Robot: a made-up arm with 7 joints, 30 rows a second.
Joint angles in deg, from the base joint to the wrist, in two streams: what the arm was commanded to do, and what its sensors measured. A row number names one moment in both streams.
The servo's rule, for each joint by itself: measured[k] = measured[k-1] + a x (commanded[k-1-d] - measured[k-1]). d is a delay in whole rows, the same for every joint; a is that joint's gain. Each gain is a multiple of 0.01, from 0.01 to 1. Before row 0 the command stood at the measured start. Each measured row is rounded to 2 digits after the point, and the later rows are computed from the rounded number. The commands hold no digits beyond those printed.
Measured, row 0:
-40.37, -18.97, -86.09, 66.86, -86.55, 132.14, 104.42
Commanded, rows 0 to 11:
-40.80, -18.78, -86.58, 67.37, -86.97, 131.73, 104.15
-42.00, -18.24, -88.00, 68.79, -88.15, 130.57, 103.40
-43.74, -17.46, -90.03, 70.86, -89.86, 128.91, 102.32
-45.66, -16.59, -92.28, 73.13, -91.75, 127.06, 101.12
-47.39, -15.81, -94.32, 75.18, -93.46, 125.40, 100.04
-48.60, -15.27, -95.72, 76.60, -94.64, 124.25, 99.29
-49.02, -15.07, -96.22, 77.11, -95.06, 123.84, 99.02
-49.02, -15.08, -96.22, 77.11, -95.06, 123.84, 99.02
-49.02, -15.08, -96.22, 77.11, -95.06, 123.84, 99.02
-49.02, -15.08, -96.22, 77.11, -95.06, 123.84, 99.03
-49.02, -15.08, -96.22, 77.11, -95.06, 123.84, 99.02
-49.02, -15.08, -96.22, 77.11, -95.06, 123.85, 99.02
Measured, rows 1 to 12:
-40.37, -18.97, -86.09, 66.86, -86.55, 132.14, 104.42
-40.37, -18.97, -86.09, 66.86, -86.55, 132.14, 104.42
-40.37, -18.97, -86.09, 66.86, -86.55, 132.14, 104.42
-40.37, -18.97, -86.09, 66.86, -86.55, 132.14, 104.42
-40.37, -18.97, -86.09, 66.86, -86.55, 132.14, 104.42
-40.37, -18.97, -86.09, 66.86, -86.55, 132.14, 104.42
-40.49, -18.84, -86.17, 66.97, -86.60, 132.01, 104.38
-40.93, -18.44, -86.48, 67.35, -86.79, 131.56, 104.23
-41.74, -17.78, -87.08, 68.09, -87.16, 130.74, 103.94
-42.88, -16.98, -87.96, 69.15, -87.71, 129.60, 103.52
-44.19, -16.20, -89.04, 70.42, -88.40, 128.30, 103.00
-45.47, -15.58, -90.18, 71.72, -89.15, 127.04, 102.44
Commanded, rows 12 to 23:
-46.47, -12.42, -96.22, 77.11, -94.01, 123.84, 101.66
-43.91, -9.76, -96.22, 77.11, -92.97, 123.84, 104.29
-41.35, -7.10, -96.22, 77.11, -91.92, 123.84, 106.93
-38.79, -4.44, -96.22, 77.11, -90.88, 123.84, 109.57
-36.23, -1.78, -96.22, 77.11, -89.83, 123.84, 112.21
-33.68, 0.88, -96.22, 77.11, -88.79, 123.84, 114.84
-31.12, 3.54, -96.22, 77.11, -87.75, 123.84, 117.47
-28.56, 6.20, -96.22, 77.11, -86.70, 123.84, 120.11
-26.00, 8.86, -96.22, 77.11, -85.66, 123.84, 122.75
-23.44, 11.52, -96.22, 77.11, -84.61, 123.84, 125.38
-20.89, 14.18, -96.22, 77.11, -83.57, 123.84, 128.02
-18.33, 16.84, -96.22, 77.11, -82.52, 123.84, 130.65
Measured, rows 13 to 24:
-46.50, -15.24, -91.21, 72.85, -89.86, 126.05, 101.93
-47.23, -15.13, -92.06, 73.74, -90.48, 125.36, 101.49
-47.75, -15.10, -92.77, 74.45, -91.03, 124.89, 101.12
-48.12, -15.09, -93.36, 75.01, -91.51, 124.56, 100.81
-48.38, -15.08, -93.85, 75.45, -91.94, 124.34, 100.54
-48.57, -15.08, -94.25, 75.80, -92.31, 124.19, 100.31
-47.96, -13.30, -94.58, 76.08, -92.51, 124.08, 100.51
-46.79, -10.93, -94.86, 76.30, -92.57, 124.01, 101.08
-45.21, -8.36, -95.09, 76.47, -92.49, 123.96, 101.96
-43.35, -5.73, -95.28, 76.60, -92.30, 123.92, 103.10
-41.29, -3.08, -95.44, 76.71, -92.00, 123.90, 104.47
-39.08, -0.43, -95.57, 76.79, -91.61, 123.88, 106.03

